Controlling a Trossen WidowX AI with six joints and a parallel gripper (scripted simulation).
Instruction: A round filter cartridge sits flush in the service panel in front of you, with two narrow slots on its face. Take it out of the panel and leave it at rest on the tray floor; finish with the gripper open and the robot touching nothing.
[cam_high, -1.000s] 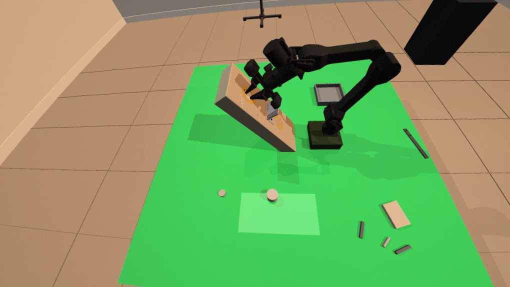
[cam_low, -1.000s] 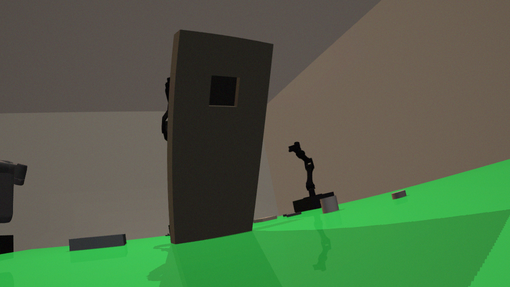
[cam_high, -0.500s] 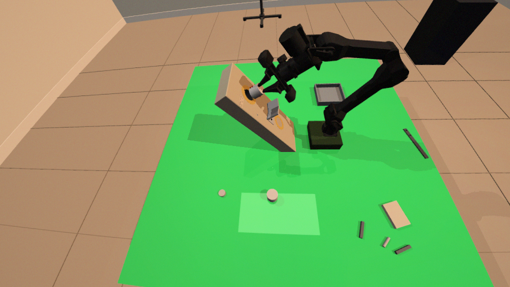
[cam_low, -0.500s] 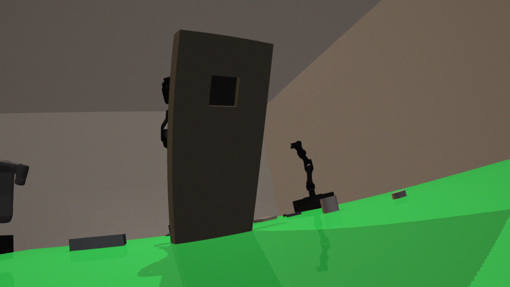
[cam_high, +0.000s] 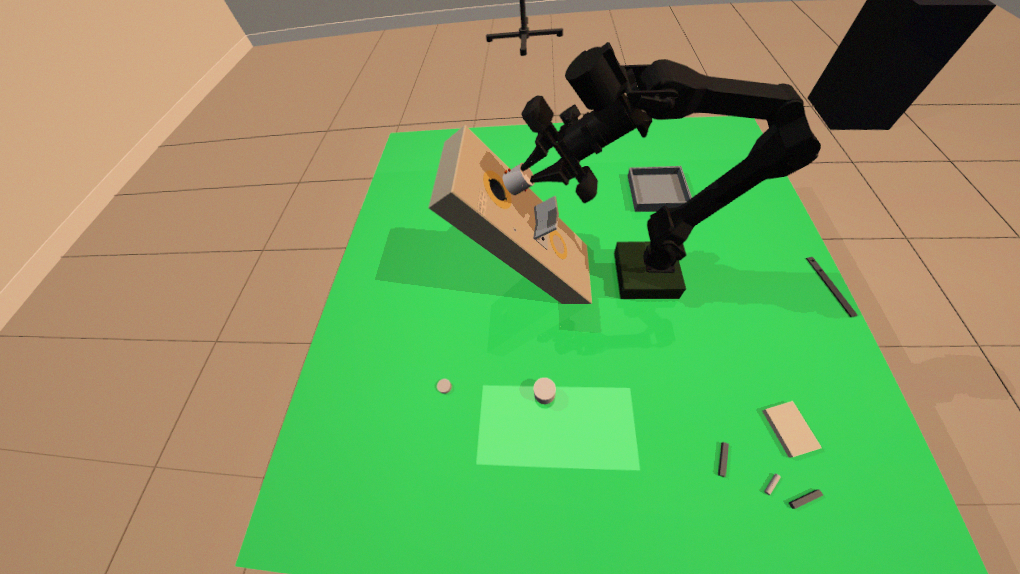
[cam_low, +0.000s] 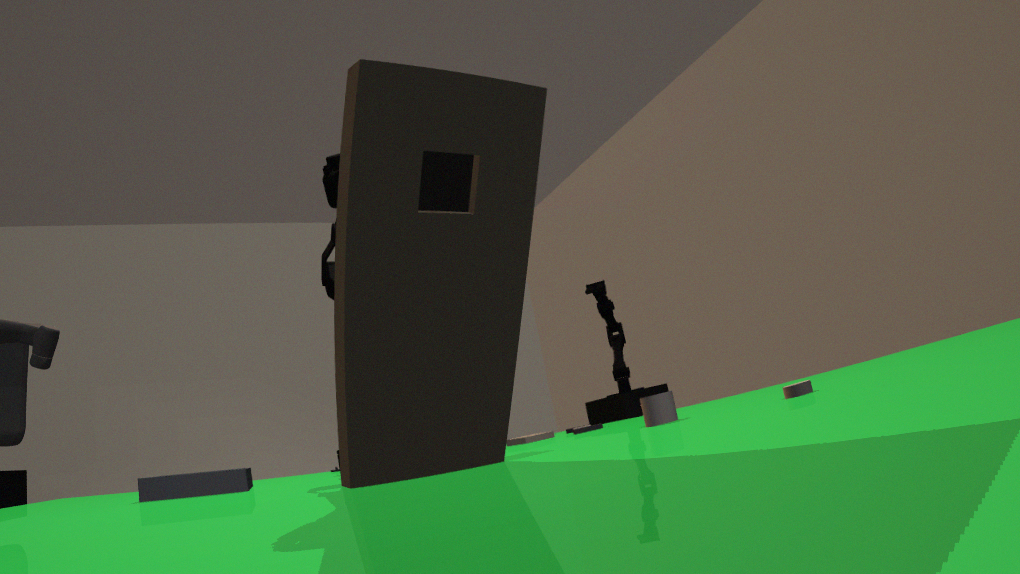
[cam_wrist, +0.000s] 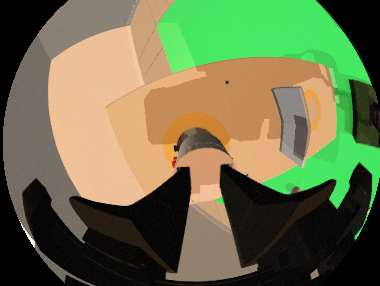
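My gripper tip is 13 cm above the grey flap and 4 cm past it. Round my gripper tip: grey tray: 36 cm behind, 31 cm below, 29 cm to the right; then round filter cartridge: 1 cm below, 1 cm ahead.
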